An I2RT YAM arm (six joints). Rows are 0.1 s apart.
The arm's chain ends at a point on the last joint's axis. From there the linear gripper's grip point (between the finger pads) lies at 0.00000 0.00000 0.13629 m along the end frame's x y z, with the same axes.
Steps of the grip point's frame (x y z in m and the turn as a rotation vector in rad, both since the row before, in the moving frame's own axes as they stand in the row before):
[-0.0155 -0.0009 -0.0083 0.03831 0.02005 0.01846]
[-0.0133 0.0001 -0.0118 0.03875 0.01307 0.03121]
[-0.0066 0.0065 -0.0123 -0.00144 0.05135 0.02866]
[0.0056 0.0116 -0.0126 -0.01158 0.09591 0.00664]
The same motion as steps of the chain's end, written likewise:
[-0.0183 0.0043 -0.0082 0.03831 0.02005 0.01846]
[-0.0152 0.0054 -0.0117 0.03875 0.01307 0.03121]
[-0.0136 0.0062 -0.0121 -0.00144 0.05135 0.02866]
[-0.0074 0.0100 -0.0120 -0.01158 0.09591 0.00664]

